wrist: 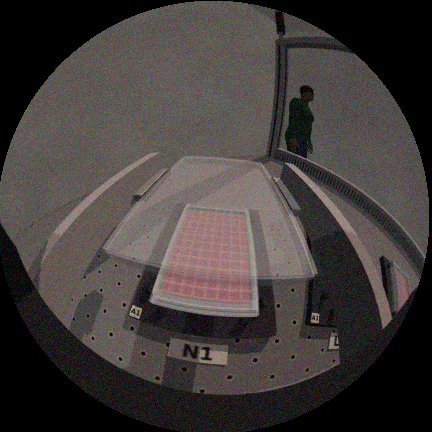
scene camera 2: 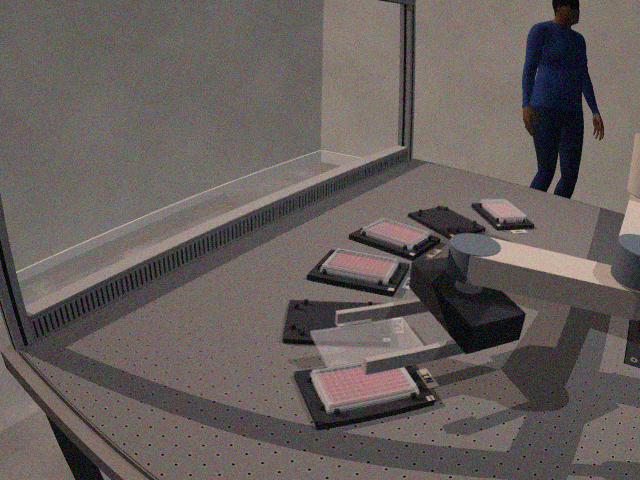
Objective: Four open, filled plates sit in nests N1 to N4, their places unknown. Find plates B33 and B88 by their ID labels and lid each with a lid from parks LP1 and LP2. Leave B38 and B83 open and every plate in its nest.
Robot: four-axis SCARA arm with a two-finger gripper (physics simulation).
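Frame: origin at the arm's base, x ahead, y left, z up, level; metres.
Where they show: gripper, fingertip midpoint: (wrist: pixel 220 164) (scene camera 2: pixel 350 341).
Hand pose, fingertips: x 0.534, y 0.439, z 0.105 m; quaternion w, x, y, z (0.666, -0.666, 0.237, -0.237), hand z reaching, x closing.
Each offset is from my fingertips to the top centre of the thing. "spot": to the spot under its first point.
My gripper (scene camera 2: pixel 351 341) (wrist: pixel 220 164) is shut on a clear lid @[dz -0.004, dx -0.016, dy -0.019 m] (scene camera 2: pixel 374 335) (wrist: pixel 200 175) by its long sides. It holds the lid level above the open pink-filled plate (scene camera 2: pixel 364 386) (wrist: pixel 207 255) in nest N1 @[dz -0.070, dx -0.017, dy -0.017 m] (scene camera 2: pixel 310 408) (wrist: pixel 200 322); a gap shows between lid and plate. The lid is set back from the plate in the wrist view. Lid park LP1 @[dz -0.072, dx +0.110, dy -0.145 m] (scene camera 2: pixel 305 317) (wrist: pixel 340 285), beside N1, is bare. Three more pink-filled plates sit farther back: one @[dz -0.066, dx +0.174, dy -0.318 m] (scene camera 2: pixel 361 266), another @[dz -0.066, dx +0.193, dy -0.496 m] (scene camera 2: pixel 397 232) and the farthest @[dz -0.064, dx +0.028, dy -0.813 m] (scene camera 2: pixel 502 210). Their ID labels are unreadable here; whether they bear lids is unclear.
An empty dark holder @[dz -0.072, dx +0.137, dy -0.666 m] (scene camera 2: pixel 447 221) lies between the two farthest plates. The N1 label @[spot: dz -0.090, dx -0.078, dy -0.093 m] (wrist: pixel 198 352) is readable on the table in front of its nest. A slotted rail (scene camera 2: pixel 217 250) (wrist: pixel 350 190) runs along the table edge. A person (scene camera 2: pixel 558 98) stands beyond the table.
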